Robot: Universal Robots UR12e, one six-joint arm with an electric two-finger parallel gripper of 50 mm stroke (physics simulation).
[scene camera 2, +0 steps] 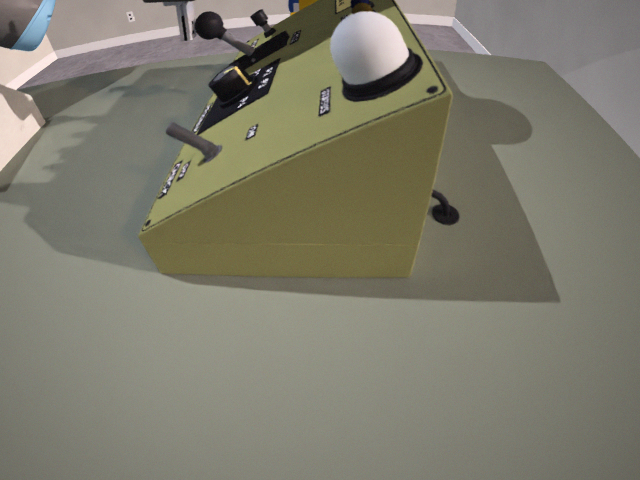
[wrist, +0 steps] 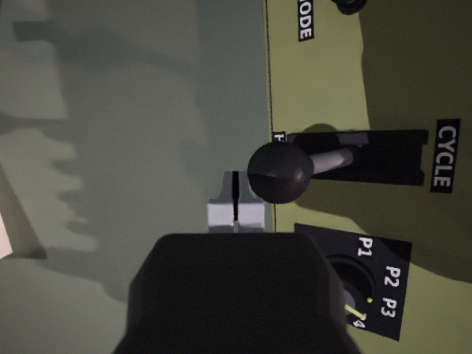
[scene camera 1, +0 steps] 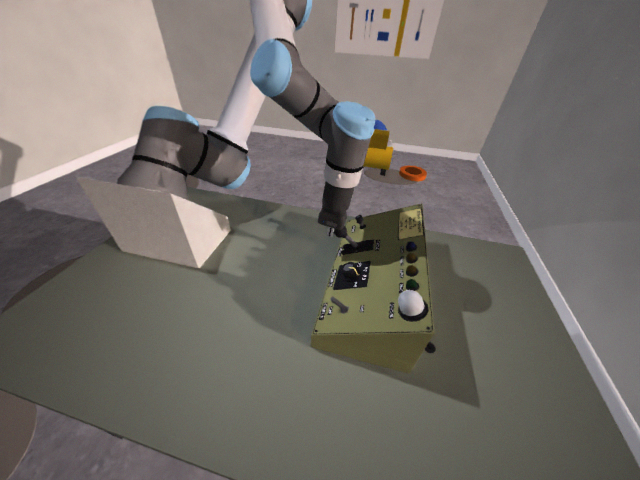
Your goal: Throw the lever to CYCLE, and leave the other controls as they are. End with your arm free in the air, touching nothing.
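Frame: origin at the arm's base, x ahead, y left, z up, level; centimetres.
Seen in the pictures: gripper, between the fingertips: [scene camera 2: 188, 38] [wrist: 235, 185] [scene camera 1: 330, 234]; arm's base, origin of its link: [scene camera 1: 153, 196].
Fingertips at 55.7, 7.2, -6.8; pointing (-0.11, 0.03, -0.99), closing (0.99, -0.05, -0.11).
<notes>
Offsets run from my fingertips to a thing's top centre, as dx, dy, dz. "*": to the spot under its first point.
The lever's black ball knob [scene camera 1: 340, 231] [scene camera 2: 209, 25] [wrist: 280, 172] sits on a grey rod that leans away from the CYCLE label @[* +15.0, +1.1, -1.6] [scene camera 1: 377, 245] [scene camera 2: 295, 36] [wrist: 445, 156], toward the slot end with a partly hidden label starting with H. My gripper [scene camera 2: 187, 37] [wrist: 235, 185] is shut and empty. In the wrist view its fingertips are right beside the knob, on the side away from CYCLE; whether they touch it I cannot tell. In scene camera 1 the fingertips are hidden. The sloped green console [scene camera 1: 382, 289] [scene camera 2: 310, 201] [wrist: 320, 90] carries the lever.
Near the lever are a rotary selector @[+8.6, -10.8, -0.6] [scene camera 1: 351, 271] [scene camera 2: 231, 82] [wrist: 352, 295] and a small MODE control @[+8.4, +13.2, +0.0] [scene camera 1: 360, 222] [scene camera 2: 261, 20] [wrist: 350, 4]. A toggle @[+7.8, -22.8, -0.9] [scene camera 1: 339, 304] [scene camera 2: 193, 139], several coloured buttons and a white dome @[* +23.1, -25.5, +7.0] [scene camera 1: 412, 303] [scene camera 2: 369, 49] are also on the console.
</notes>
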